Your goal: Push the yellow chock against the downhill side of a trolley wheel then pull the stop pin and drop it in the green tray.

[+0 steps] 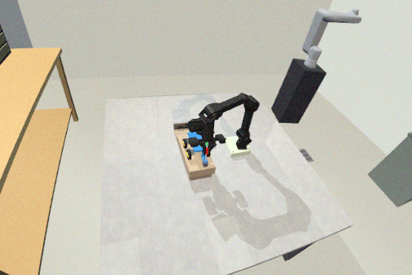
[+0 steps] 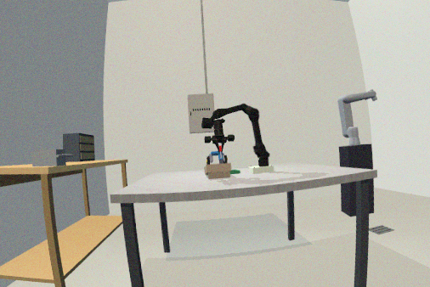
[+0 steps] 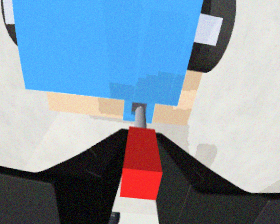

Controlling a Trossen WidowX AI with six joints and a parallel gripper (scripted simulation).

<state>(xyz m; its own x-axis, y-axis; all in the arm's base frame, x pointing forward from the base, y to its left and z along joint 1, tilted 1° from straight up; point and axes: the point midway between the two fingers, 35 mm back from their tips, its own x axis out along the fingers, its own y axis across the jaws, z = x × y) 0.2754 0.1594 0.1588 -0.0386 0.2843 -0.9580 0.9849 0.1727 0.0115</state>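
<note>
Right now the green tray is 240 mm to the right of my gripper tip, 170 mm below it and 60 mm behind it. Also, from my gripper tip: blue trolley 100 mm to the right, 50 mm below, 40 mm ahead; yellow chock 200 mm to the right, 80 mm below; red-headed stop pin right at my gripper tip.
</note>
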